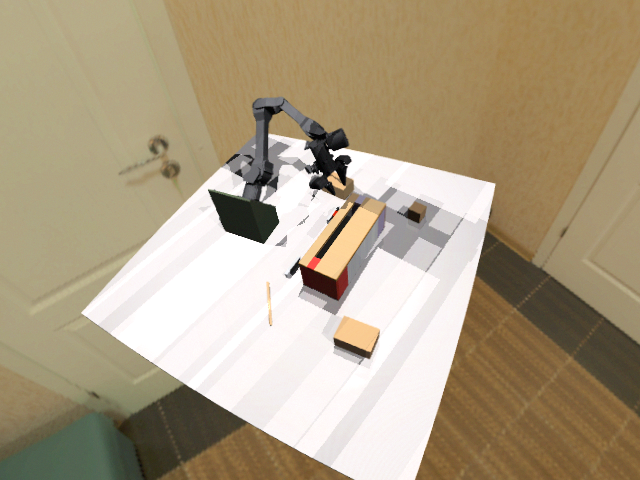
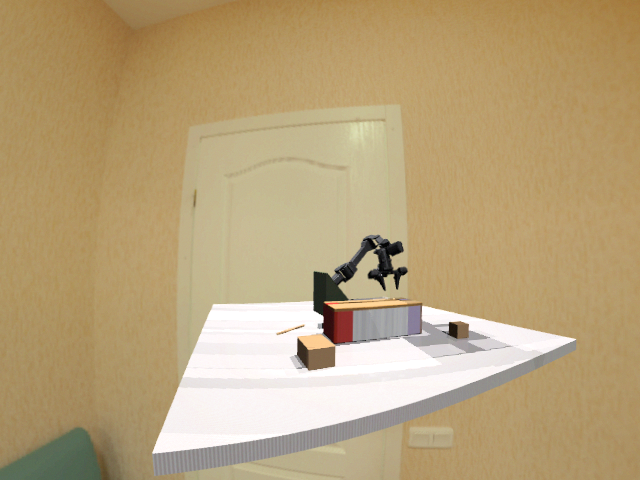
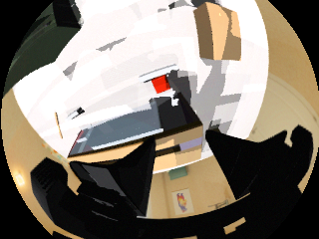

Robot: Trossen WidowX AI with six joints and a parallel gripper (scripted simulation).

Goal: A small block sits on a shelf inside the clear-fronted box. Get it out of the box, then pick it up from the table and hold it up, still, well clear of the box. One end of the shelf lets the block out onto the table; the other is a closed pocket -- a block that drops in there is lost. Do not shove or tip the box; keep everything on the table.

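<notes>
Now: gripper tip 15 cm above the red block and 2 cm past it. The rest, counted from my gripper tip: box: 15 cm to the right, 10 cm below, 7 cm ahead; brown cube: 26 cm ahead, 16 cm to the left, 14 cm below; thin stick: 46 cm to the right, 16 cm below, 2 cm behind.
</notes>
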